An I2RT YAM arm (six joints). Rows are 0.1 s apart.
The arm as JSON. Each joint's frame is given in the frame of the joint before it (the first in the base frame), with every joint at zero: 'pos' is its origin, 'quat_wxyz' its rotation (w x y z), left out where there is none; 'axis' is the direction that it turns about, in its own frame. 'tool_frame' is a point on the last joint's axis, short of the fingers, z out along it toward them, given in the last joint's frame.
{
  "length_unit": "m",
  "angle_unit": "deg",
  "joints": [
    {
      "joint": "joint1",
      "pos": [
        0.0,
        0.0,
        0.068
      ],
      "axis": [
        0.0,
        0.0,
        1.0
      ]
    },
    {
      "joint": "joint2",
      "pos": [
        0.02,
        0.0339,
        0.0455
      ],
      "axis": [
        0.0,
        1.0,
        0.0
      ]
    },
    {
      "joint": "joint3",
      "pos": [
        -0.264,
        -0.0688,
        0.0
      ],
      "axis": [
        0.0,
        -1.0,
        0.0
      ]
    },
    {
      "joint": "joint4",
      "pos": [
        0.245,
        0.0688,
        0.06
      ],
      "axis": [
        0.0,
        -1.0,
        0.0
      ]
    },
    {
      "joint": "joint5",
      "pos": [
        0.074,
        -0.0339,
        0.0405
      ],
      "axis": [
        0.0,
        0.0,
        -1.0
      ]
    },
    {
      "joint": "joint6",
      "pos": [
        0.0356,
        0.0,
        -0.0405
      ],
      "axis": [
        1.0,
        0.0,
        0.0
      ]
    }
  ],
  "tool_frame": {
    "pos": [
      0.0,
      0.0,
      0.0
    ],
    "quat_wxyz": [
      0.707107,
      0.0,
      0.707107,
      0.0
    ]
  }
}
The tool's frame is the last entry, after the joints.
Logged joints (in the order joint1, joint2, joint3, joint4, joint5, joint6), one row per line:
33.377, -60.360, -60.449, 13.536, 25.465, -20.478
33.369, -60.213, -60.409, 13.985, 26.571, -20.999
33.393, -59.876, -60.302, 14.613, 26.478, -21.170
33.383, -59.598, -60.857, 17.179, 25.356, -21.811
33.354, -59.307, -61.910, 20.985, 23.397, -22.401
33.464, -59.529, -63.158, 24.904, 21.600, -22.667
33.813, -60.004, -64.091, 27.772, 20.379, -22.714
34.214, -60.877, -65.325, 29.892, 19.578, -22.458
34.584, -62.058, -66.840, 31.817, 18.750, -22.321
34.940, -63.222, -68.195, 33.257, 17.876, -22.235
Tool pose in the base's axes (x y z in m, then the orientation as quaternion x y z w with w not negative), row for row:
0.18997, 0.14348, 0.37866, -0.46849, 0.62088, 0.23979, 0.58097
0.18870, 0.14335, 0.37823, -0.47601, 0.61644, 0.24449, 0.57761
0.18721, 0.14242, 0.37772, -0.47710, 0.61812, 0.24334, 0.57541
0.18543, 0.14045, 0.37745, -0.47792, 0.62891, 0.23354, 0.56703
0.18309, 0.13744, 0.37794, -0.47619, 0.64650, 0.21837, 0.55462
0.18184, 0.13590, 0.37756, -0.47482, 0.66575, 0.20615, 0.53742
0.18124, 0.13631, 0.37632, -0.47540, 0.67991, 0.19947, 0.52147
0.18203, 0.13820, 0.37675, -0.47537, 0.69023, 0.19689, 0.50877
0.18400, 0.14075, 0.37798, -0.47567, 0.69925, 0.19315, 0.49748
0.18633, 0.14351, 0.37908, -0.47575, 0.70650, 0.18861, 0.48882
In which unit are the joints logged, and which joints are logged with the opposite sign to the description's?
The joints are logged in degrees. Opposite sign: joint2, joint3, joint4, joint5.
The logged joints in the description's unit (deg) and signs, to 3 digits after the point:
33.377, 60.360, 60.449, -13.536, -25.465, -20.478
33.369, 60.213, 60.409, -13.985, -26.571, -20.999
33.393, 59.876, 60.302, -14.613, -26.478, -21.170
33.383, 59.598, 60.857, -17.179, -25.356, -21.811
33.354, 59.307, 61.910, -20.985, -23.397, -22.401
33.464, 59.529, 63.158, -24.904, -21.600, -22.667
33.813, 60.004, 64.091, -27.772, -20.379, -22.714
34.214, 60.877, 65.325, -29.892, -19.578, -22.458
34.584, 62.058, 66.840, -31.817, -18.750, -22.321
34.940, 63.222, 68.195, -33.257, -17.876, -22.235

